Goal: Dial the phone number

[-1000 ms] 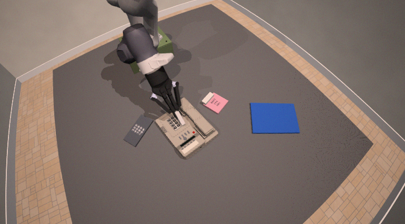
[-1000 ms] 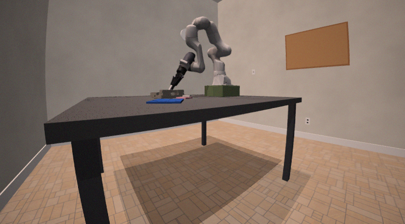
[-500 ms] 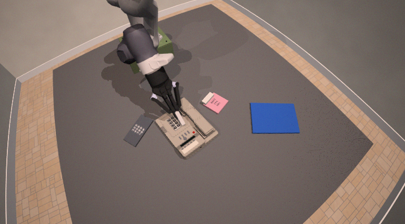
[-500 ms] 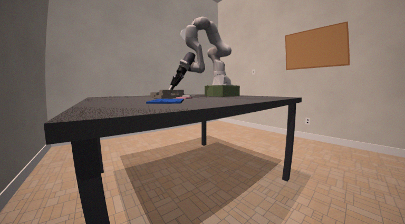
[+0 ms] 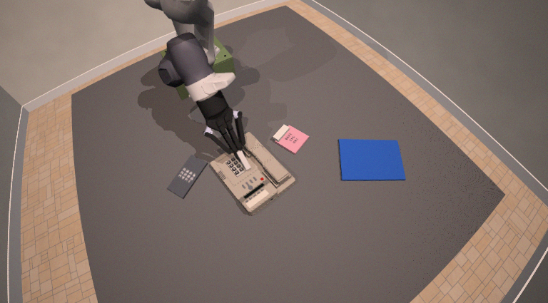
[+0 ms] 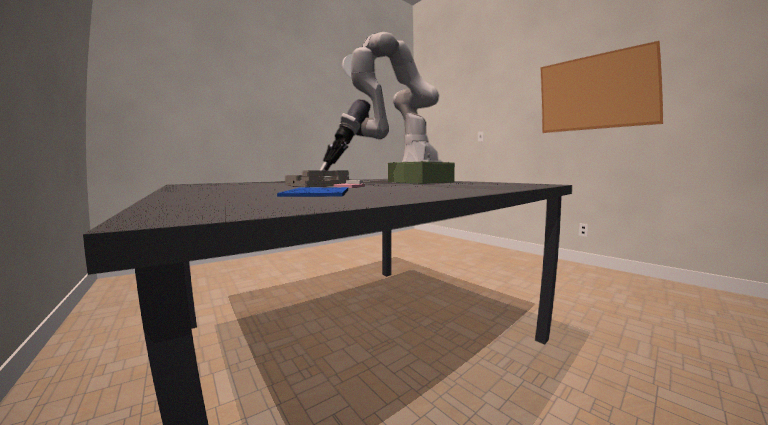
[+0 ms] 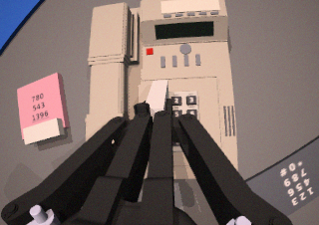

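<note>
Right now the handset is 2 cm ahead of my hand, 6 cm to the left of it and 2 cm below it. The rest, counted from my hand: pink note (2 cm behind, 19 cm to the left, 6 cm below); then blue mat (19 cm ahead, 37 cm to the left, 6 cm below).
</note>
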